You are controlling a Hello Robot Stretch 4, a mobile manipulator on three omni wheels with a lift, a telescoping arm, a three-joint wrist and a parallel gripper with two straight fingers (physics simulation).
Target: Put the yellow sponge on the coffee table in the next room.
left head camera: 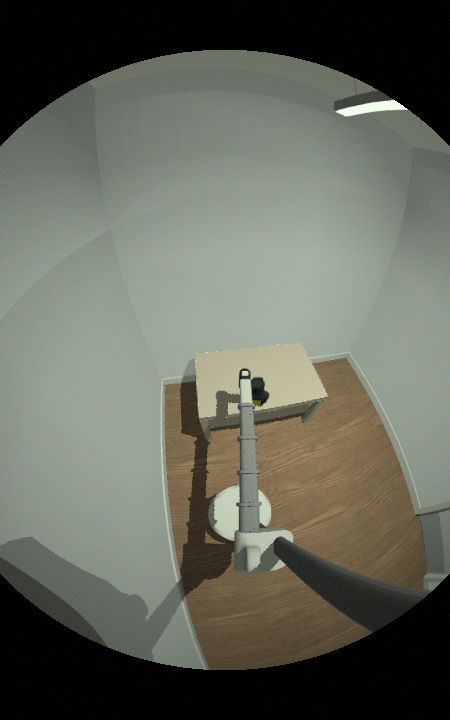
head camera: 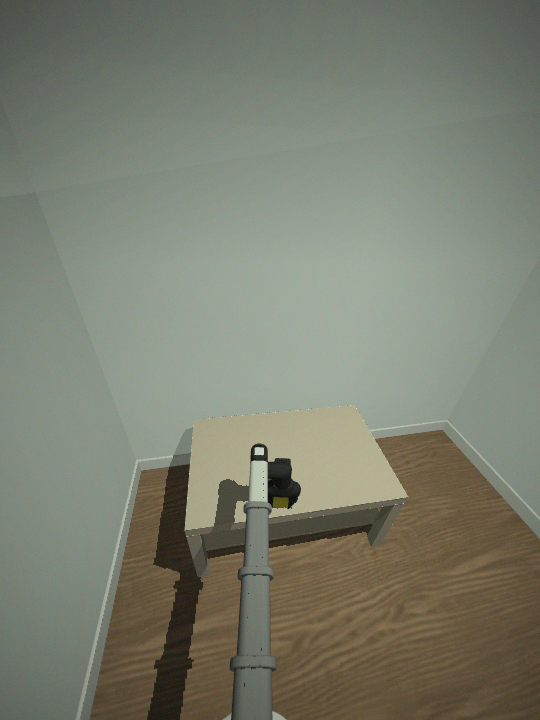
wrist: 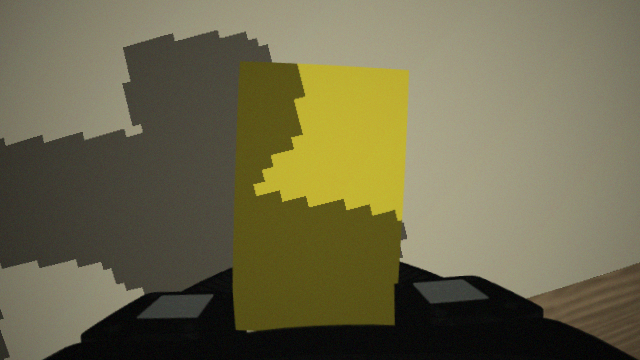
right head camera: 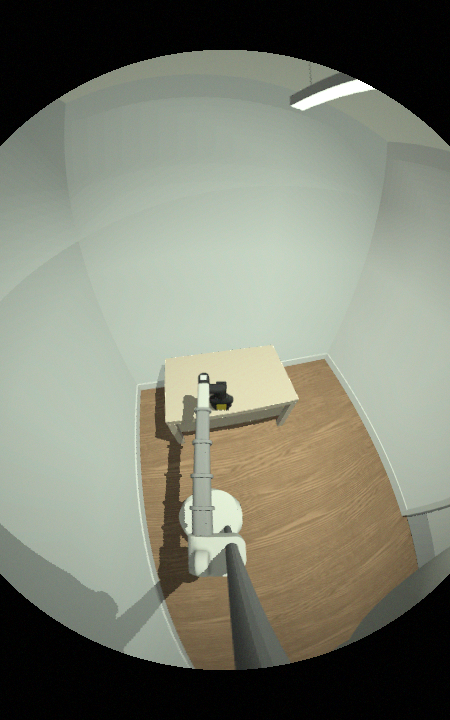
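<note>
The yellow sponge [head camera: 280, 501] [left head camera: 256, 402] [right head camera: 221, 406] [wrist: 320, 175] is held between the two fingers of my gripper [wrist: 313, 281], one finger on each side of it in the wrist view. The gripper is shut on the sponge. The coffee table [head camera: 325, 459] [left head camera: 291, 371] [right head camera: 254, 371] [wrist: 525, 125] is a pale, low table with a rectangular top. The gripper and sponge hang over the front part of the table top, near its front edge. The shadow of the arm and gripper falls on the top to the left. The height of the sponge above the top is hard to tell.
The table stands near the back wall [head camera: 290, 290]. A left wall [head camera: 46, 465] runs close beside my arm [head camera: 255, 610], and another wall [head camera: 517, 407] stands on the right. Wooden floor [head camera: 406, 628] lies in front of the table. My white base [left head camera: 225, 512] is on the floor near the left wall.
</note>
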